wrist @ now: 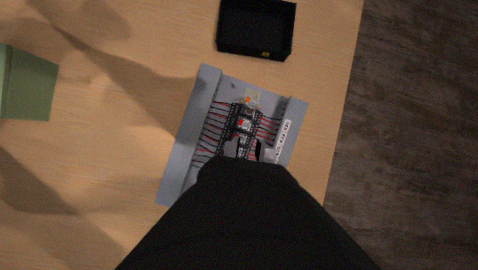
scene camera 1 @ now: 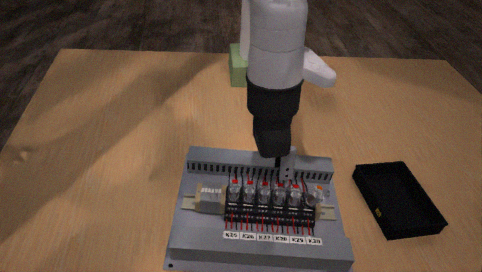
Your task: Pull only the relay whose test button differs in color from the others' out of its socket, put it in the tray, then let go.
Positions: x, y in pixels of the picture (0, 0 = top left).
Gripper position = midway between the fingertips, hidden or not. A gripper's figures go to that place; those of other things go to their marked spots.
My gripper (wrist: 247, 145) is 18 cm from the lens. A grey panel (wrist: 271, 103): 32 cm from the lens.
